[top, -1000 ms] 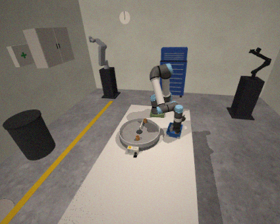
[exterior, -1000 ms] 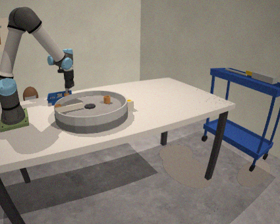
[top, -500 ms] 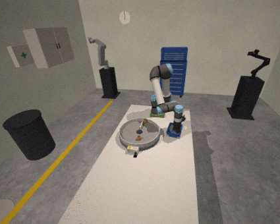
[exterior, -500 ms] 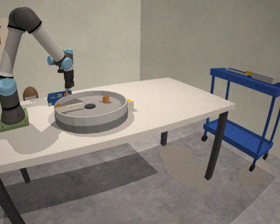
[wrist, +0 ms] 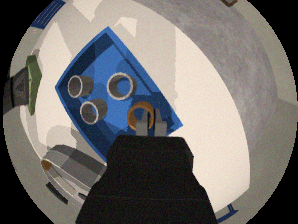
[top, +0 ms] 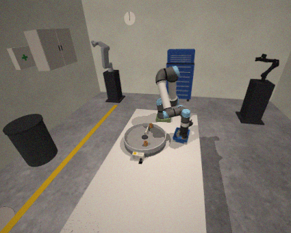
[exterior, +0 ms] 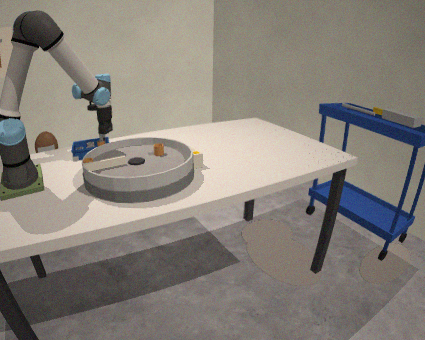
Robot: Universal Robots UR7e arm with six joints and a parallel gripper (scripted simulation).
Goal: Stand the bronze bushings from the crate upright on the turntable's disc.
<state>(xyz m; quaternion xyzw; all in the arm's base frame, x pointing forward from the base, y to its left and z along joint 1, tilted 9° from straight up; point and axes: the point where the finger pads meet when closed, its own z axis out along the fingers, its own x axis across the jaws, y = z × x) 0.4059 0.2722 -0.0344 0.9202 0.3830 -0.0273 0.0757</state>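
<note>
My gripper is now 7 cm past the blue crate, 3 cm to the left of it and 2 cm above it. Also, from my hand: grey turntable (39 cm to the right, 7 cm ahead, 1 cm above).
</note>
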